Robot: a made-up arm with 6 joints.
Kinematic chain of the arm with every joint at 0, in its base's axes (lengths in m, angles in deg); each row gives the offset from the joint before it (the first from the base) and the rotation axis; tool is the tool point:
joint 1: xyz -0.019 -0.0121 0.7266 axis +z
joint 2: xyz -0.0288 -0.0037 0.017 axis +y
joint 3: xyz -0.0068 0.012 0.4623 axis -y
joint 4: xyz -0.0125 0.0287 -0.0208 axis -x
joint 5: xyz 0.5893 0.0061 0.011 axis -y
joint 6: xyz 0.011 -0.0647 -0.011 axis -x
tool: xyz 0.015 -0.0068 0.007
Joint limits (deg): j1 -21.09..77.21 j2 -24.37..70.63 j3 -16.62..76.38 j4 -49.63..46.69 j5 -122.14..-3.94 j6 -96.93..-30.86
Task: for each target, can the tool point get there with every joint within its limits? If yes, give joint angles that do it. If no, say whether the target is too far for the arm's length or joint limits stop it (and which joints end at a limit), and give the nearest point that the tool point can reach.
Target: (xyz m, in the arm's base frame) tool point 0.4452 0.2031 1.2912
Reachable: yes | joints 28.53 -3.75 7.20 12.82 -48.29 -74.71
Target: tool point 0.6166 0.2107 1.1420
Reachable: yes | joints 22.10 17.93 14.88 19.76 -82.26 -59.02
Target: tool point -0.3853 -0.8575 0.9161
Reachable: no: joint limits stop it (at a limit: joint 2, joint 3, joint 4, joint 5, joint 6) | nearest point -0.1593 -0.3360 1.6948 | short by 0.964 m
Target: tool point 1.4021 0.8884 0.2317
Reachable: no: too far | nearest point 0.7766 0.4921 0.6211 | short by 0.837 m
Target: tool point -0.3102 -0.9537 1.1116
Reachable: no: joint limits stop it (at a limit: joint 2, joint 3, joint 4, joint 5) | nearest point -0.1233 -0.3494 1.6948 | short by 0.860 m
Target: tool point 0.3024 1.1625 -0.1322
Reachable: no: too far | nearest point 0.1867 0.7398 0.4262 | short by 0.710 m
